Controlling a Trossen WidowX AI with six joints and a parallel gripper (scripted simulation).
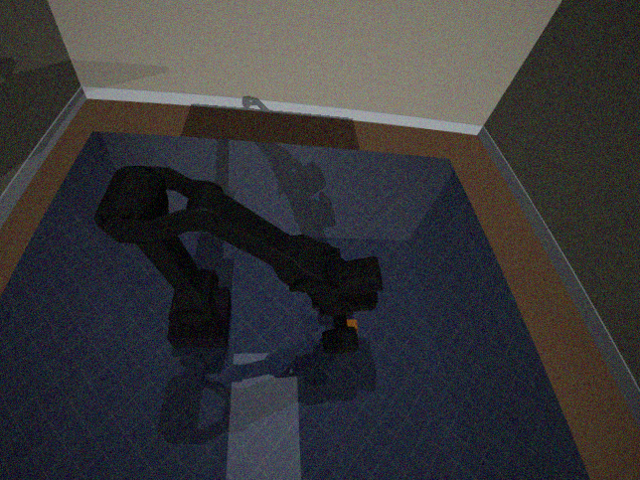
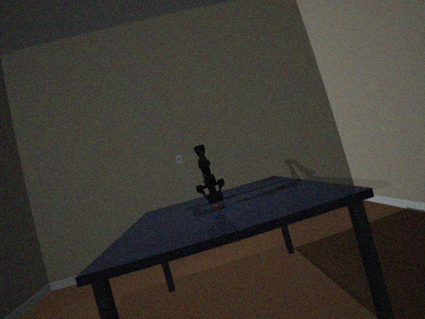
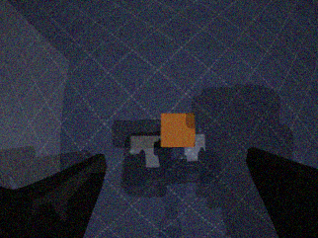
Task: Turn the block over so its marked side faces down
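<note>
Right now my gripper tip is 60 mm above the block and 10 mm short of it.
</note>
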